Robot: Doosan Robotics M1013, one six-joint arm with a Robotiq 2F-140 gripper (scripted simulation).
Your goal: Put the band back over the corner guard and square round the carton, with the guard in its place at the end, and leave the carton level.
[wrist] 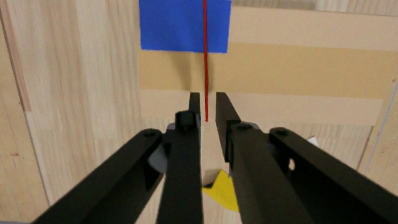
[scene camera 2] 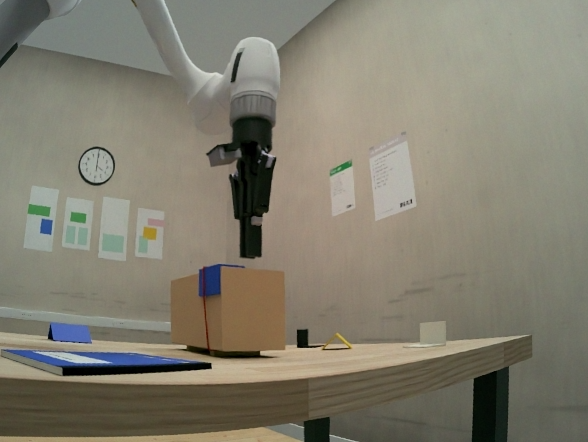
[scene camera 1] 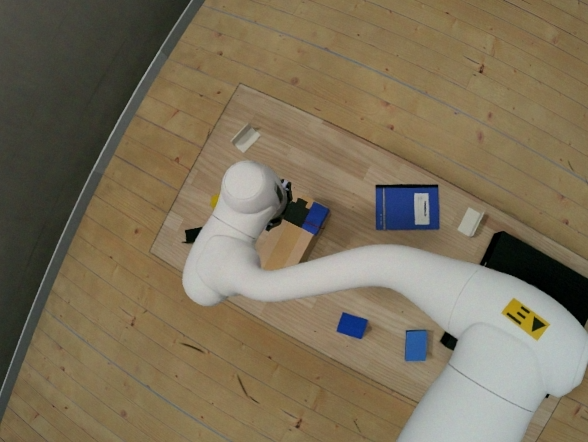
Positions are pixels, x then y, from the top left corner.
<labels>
A brown carton shows in the wrist view, in scene camera 2 (249,313) and in scene camera 1. One and the same spot on the brown carton: (scene camera 1: 287,244) is (wrist: 285,65).
</labels>
